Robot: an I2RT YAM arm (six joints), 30 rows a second.
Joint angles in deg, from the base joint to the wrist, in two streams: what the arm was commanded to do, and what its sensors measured. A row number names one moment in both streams.
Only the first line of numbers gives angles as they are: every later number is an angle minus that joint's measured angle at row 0.
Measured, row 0: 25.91 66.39 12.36 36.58 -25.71 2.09
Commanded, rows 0 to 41: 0.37 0.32 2.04 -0.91 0.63 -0.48; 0.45 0.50 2.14 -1.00 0.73 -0.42; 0.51 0.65 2.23 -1.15 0.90 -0.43; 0.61 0.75 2.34 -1.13 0.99 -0.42; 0.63 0.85 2.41 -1.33 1.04 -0.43; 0.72 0.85 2.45 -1.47 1.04 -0.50; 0.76 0.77 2.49 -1.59 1.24 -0.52; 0.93 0.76 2.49 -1.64 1.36 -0.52; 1.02 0.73 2.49 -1.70 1.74 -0.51; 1.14 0.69 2.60 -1.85 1.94 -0.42; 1.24 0.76 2.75 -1.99 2.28 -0.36; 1.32 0.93 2.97 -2.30 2.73 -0.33; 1.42 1.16 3.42 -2.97 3.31 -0.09; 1.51 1.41 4.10 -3.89 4.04 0.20; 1.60 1.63 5.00 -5.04 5.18 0.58; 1.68 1.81 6.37 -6.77 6.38 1.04; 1.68 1.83 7.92 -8.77 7.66 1.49; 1.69 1.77 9.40 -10.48 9.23 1.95; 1.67 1.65 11.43 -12.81 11.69 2.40; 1.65 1.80 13.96 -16.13 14.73 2.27; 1.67 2.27 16.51 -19.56 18.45 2.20; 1.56 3.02 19.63 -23.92 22.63 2.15; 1.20 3.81 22.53 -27.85 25.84 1.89; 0.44 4.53 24.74 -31.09 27.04 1.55; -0.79 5.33 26.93 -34.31 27.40 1.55; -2.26 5.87 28.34 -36.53 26.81 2.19; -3.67 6.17 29.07 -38.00 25.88 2.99; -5.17 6.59 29.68 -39.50 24.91 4.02; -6.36 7.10 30.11 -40.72 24.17 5.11; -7.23 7.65 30.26 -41.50 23.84 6.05; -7.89 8.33 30.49 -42.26 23.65 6.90; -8.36 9.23 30.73 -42.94 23.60 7.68; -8.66 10.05 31.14 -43.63 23.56 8.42; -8.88 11.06 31.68 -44.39 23.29 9.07; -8.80 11.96 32.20 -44.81 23.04 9.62; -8.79 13.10 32.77 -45.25 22.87 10.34; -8.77 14.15 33.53 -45.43 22.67 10.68; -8.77 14.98 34.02 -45.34 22.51 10.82; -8.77 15.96 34.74 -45.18 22.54 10.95; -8.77 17.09 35.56 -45.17 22.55 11.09; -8.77 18.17 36.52 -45.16 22.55 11.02; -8.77 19.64 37.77 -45.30 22.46 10.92
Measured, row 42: -8.87 18.62 33.81 -43.87 22.64 9.55
